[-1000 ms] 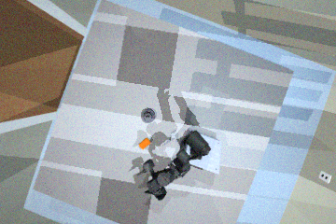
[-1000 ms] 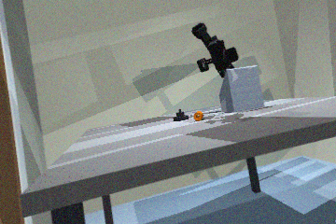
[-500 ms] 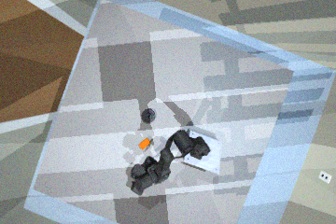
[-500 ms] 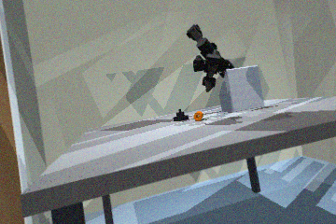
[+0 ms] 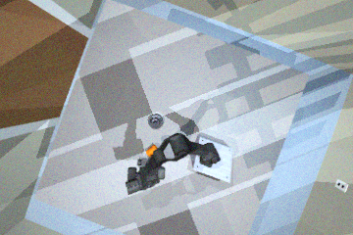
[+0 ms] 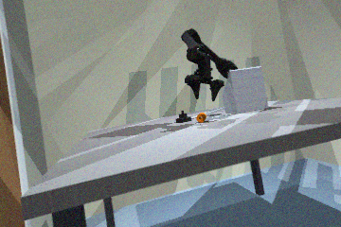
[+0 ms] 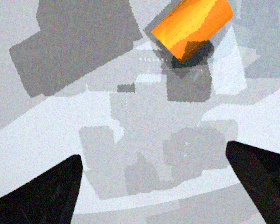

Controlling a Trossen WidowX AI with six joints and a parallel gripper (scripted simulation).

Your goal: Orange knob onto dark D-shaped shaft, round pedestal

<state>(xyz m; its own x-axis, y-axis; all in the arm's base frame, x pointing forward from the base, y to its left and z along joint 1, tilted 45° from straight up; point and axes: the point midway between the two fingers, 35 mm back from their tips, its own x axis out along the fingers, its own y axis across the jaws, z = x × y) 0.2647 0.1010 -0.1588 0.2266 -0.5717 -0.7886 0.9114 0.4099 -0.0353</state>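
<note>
The orange knob lies 8 cm to the right of my gripper tip and 8 cm below it. Round my gripper tip: dark round pedestal: 25 cm to the right, 7 cm below, 4 cm ahead.
</note>
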